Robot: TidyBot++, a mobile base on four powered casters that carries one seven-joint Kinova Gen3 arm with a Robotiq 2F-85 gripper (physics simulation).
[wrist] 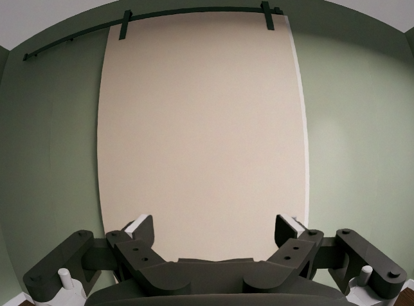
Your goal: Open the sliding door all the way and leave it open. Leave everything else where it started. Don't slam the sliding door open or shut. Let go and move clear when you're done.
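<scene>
The sliding door (202, 130) is a tall beige panel in the middle of the wrist view. It hangs by two dark straps from a dark rail (90, 31) that runs on to the left past the door. The door sits at the rail's right end, with a white trim strip (303, 115) along its right edge. The door's handle does not show clearly; a tiny grey bit shows by the right fingertip. My gripper (214, 229) is open and empty, in front of the door's lower part.
Green wall (50, 135) lies left of the door under the rail, and more green wall (355, 135) lies to the right. Side walls meet it at both edges of the view. The ceiling (45, 17) shows in the upper corners. Bits of white baseboard and brown floor show in the lower corners.
</scene>
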